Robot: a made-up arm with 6 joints.
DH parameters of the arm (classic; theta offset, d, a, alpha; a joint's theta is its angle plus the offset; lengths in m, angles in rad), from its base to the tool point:
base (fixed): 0.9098 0 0.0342 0
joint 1: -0.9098 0.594 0 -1.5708
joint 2: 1.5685 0 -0.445 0
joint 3: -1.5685 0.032 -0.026 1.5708
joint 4: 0 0.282 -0.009 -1.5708
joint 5: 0 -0.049 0.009 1.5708
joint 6: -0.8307 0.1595 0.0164 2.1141
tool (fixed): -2.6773 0.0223 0 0
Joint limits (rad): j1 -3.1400..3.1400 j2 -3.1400..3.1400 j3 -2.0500..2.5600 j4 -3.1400..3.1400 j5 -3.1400..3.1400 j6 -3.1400..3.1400
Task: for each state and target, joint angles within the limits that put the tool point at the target. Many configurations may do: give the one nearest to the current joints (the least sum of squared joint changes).
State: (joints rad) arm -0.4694 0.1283 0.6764 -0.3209 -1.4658 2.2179
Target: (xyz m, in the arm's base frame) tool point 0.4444 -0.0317 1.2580
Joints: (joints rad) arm -0.2882 0.3879 0.9458 -0.4212 -1.6049 2.2538
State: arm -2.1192 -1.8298 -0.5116 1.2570 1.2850 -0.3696
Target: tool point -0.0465 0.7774 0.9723
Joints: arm -1.3660 -1.1089 -0.1916 1.1002 0.8250 -0.4149
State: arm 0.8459 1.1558 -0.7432 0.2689 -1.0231 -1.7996
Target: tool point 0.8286 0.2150 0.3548
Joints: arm 0.2677 1.9479 0.0225 0.3250 -0.4155 -1.8065
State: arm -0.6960 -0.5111 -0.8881 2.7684 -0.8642 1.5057
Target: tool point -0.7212 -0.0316 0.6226
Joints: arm 0.1235 -1.0244 -1.2544 2.6471 -0.8285 1.5416
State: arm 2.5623 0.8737 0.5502 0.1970 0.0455 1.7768
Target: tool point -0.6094 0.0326 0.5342
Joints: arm 3.1129 0.9720 1.3003 0.3045 0.4316 1.7797
